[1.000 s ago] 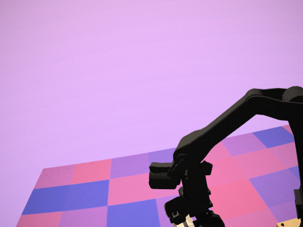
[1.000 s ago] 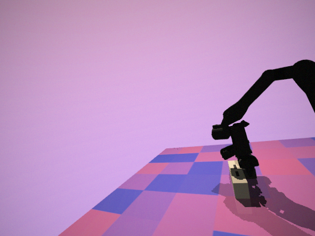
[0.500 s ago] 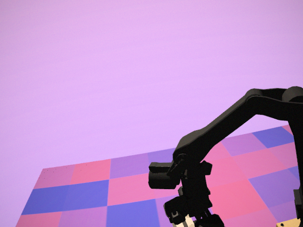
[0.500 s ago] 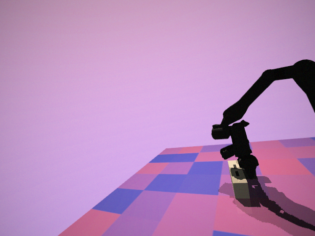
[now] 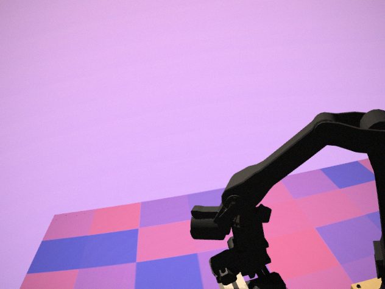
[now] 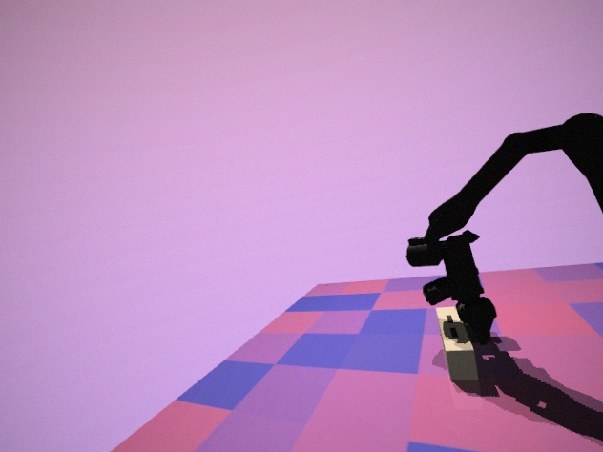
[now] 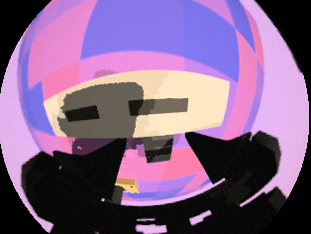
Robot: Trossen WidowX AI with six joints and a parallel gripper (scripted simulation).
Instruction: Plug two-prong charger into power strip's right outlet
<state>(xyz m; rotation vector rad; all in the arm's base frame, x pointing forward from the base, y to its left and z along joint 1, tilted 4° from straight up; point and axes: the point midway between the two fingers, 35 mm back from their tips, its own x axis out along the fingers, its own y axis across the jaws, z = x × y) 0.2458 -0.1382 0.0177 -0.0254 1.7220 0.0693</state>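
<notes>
The charger lies 2 cm ahead of my gripper tip and 1 cm above it.
</notes>
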